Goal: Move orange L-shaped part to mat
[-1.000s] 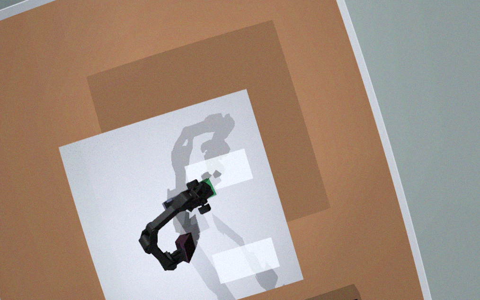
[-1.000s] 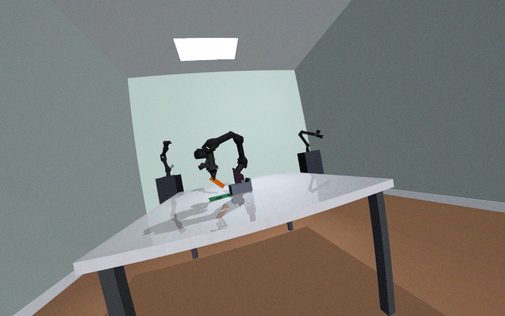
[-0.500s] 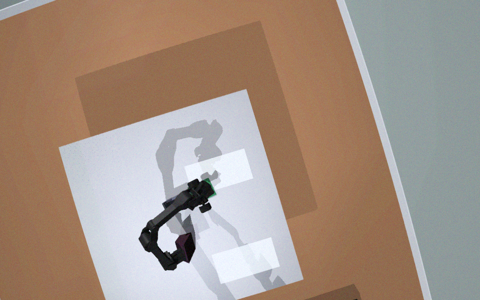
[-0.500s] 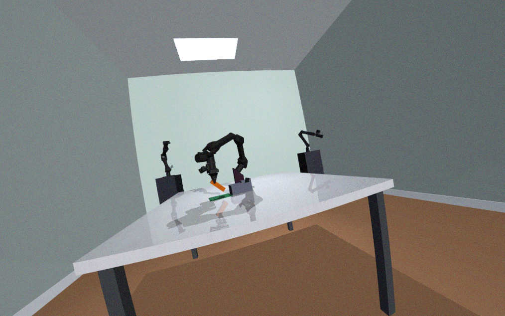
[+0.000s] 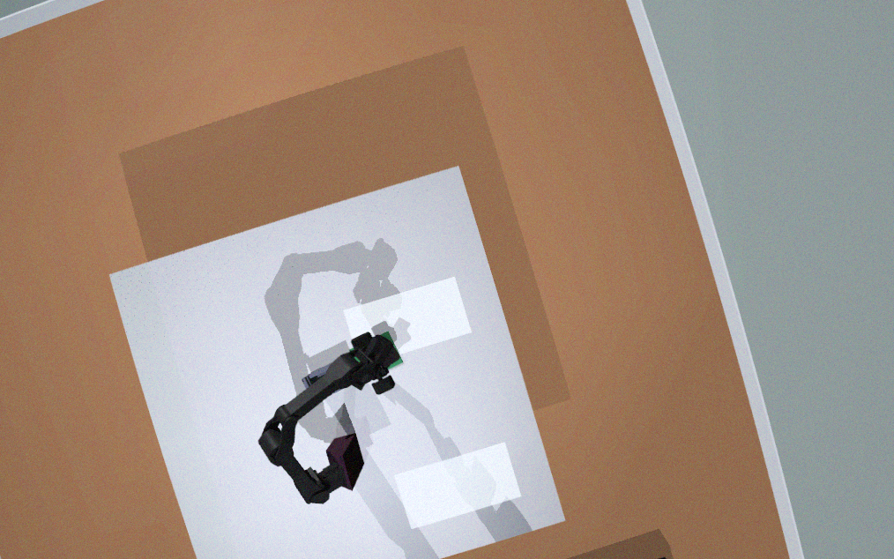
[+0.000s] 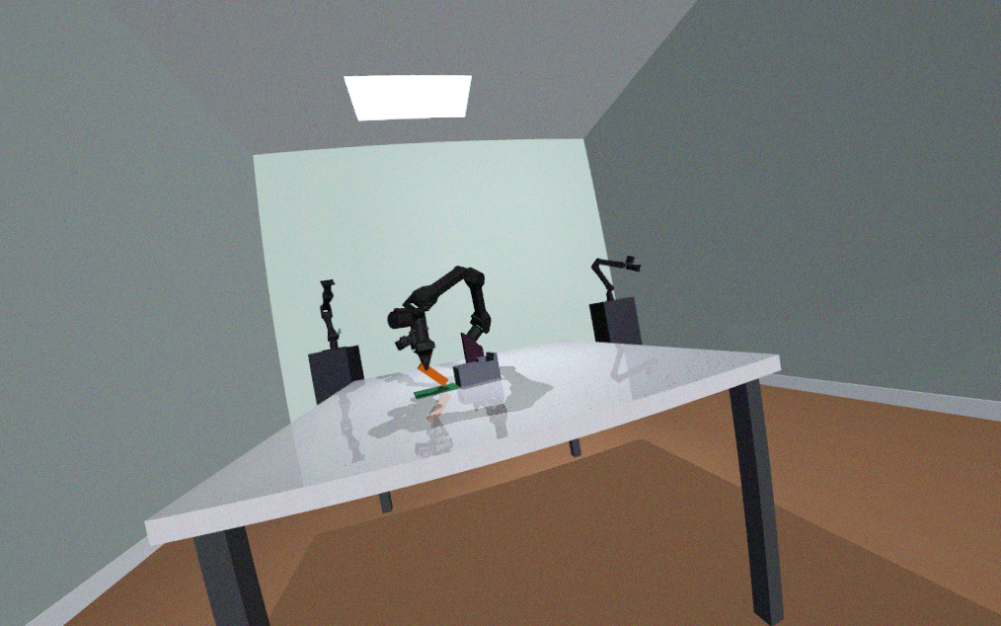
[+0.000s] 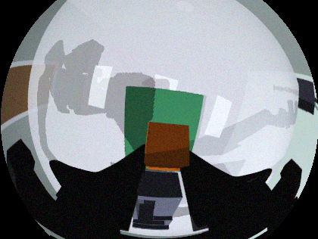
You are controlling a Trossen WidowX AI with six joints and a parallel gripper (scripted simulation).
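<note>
Right now my gripper tip is 1 cm past the green mat, 2 cm to the right of it and 9 cm above it. From my gripper tip the other things lie so: orange L-shaped part (2 cm behind, 3 cm to the left, 3 cm below).
</note>
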